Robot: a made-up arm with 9 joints. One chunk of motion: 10 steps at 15 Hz.
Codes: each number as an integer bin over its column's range. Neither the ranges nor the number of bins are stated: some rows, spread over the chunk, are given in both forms.
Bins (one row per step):
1: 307 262 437 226 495 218
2: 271 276 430 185 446 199
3: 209 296 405 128 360 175
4: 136 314 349 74 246 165
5: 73 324 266 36 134 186
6: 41 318 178 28 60 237
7: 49 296 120 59 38 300
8: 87 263 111 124 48 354
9: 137 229 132 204 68 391
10: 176 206 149 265 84 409
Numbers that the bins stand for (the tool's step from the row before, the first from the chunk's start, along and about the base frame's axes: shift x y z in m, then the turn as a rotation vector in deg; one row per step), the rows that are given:
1: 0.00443 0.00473 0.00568 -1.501 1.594 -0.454
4: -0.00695 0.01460 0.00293 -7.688 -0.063 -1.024
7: -0.01274 0.01119 -0.00424 -8.298 -1.447 0.429
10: -0.00429 -0.00590 -0.00333 0.087 -1.141 1.602
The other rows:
2: 0.00203 0.00739 0.00546 -3.170 1.268 -0.658
3: -0.00209 0.01119 0.00468 -5.490 0.695 -0.916
5: -0.01114 0.01650 0.00033 -9.235 -0.808 -0.798
6: -0.01327 0.01536 -0.00243 -9.560 -1.301 -0.249
8: -0.01021 0.00492 -0.00452 -5.653 -1.381 1.010
9: -0.00688 -0.00153 -0.00387 -2.396 -1.248 1.408

